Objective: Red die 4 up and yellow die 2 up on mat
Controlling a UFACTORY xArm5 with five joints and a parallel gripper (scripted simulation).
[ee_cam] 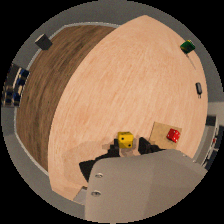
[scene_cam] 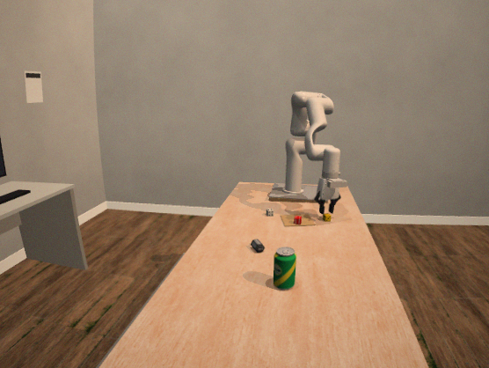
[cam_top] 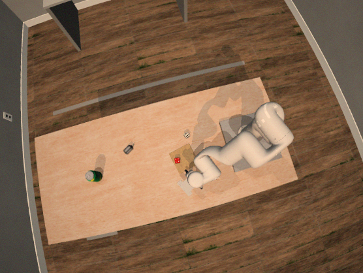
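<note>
Now: hand 40 mm above the yellow die. The rest, counted from my hand: brown mat (40 mm ahead, 130 mm to the right, 50 mm below); white die (10 mm ahead, 270 mm to the right, 40 mm below); red die (80 mm ahead, 120 mm to the right, 40 mm below).
</note>
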